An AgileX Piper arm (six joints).
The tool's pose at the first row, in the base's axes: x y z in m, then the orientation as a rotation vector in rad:
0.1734, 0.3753, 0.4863, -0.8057, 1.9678, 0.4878
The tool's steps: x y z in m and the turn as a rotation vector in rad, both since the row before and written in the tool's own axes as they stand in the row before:
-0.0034, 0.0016, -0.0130, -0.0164, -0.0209, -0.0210
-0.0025, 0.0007, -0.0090, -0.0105, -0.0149, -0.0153
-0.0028, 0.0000, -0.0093, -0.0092, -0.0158, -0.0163
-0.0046, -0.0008, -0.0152, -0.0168, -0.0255, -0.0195
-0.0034, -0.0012, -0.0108, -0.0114, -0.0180, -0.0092
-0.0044, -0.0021, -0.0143, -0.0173, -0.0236, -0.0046
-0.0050, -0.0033, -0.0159, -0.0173, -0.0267, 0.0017
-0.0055, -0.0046, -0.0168, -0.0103, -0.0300, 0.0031
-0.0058, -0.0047, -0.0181, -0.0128, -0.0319, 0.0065
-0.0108, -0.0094, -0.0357, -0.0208, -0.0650, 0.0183
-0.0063, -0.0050, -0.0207, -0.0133, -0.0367, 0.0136
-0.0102, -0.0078, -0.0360, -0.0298, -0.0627, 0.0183
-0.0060, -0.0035, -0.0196, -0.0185, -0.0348, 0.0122
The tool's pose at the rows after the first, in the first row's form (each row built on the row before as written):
0.1656, 0.3695, 0.4957, -0.8276, 1.9365, 0.4986
0.1605, 0.3651, 0.5022, -0.8426, 1.9140, 0.5048
0.1558, 0.3600, 0.5090, -0.8571, 1.8903, 0.5093
0.1486, 0.3510, 0.5199, -0.8753, 1.8551, 0.5225
0.1440, 0.3440, 0.5276, -0.8836, 1.8326, 0.5341
0.1382, 0.3342, 0.5375, -0.8894, 1.8067, 0.5560
0.1327, 0.3224, 0.5484, -0.8883, 1.7811, 0.5828
0.1279, 0.3089, 0.5597, -0.8797, 1.7542, 0.6048
0.1224, 0.2941, 0.5713, -0.8690, 1.7268, 0.6317
0.1116, 0.2639, 0.5925, -0.8391, 1.6741, 0.6840
0.1050, 0.2458, 0.6036, -0.8206, 1.6453, 0.7166
0.0929, 0.2139, 0.6208, -0.7974, 1.5911, 0.7739
0.0860, 0.1963, 0.6294, -0.7842, 1.5611, 0.8082

